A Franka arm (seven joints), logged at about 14 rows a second.
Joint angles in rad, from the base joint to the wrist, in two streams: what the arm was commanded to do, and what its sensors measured. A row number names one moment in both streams.
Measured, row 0: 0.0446 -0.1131 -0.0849 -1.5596 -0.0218 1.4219 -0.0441
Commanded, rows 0 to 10: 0.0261 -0.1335 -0.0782 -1.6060 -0.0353 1.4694 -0.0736; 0.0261 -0.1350 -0.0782 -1.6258 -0.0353 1.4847 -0.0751; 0.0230 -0.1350 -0.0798 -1.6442 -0.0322 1.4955 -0.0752; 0.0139 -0.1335 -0.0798 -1.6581 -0.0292 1.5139 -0.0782; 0.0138 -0.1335 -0.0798 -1.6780 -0.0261 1.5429 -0.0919; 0.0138 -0.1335 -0.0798 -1.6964 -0.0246 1.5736 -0.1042; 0.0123 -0.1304 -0.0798 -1.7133 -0.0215 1.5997 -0.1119; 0.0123 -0.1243 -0.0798 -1.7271 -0.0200 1.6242 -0.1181; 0.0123 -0.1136 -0.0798 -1.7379 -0.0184 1.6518 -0.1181; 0.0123 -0.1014 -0.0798 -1.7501 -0.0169 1.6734 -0.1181; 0.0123 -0.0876 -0.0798 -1.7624 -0.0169 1.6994 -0.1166
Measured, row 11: 0.0306 -0.0995 -0.0879 -1.7226 -0.0217 1.6441 -0.0868
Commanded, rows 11 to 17: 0.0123 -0.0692 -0.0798 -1.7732 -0.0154 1.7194 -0.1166; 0.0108 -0.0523 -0.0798 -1.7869 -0.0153 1.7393 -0.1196; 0.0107 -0.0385 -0.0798 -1.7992 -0.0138 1.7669 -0.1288; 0.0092 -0.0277 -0.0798 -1.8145 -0.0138 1.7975 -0.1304; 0.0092 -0.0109 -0.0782 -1.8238 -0.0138 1.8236 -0.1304; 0.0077 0.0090 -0.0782 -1.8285 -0.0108 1.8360 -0.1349; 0.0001 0.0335 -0.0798 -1.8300 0.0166 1.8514 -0.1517
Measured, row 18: 0.0296 0.0065 -0.0878 -1.8131 -0.0172 1.8146 -0.0971
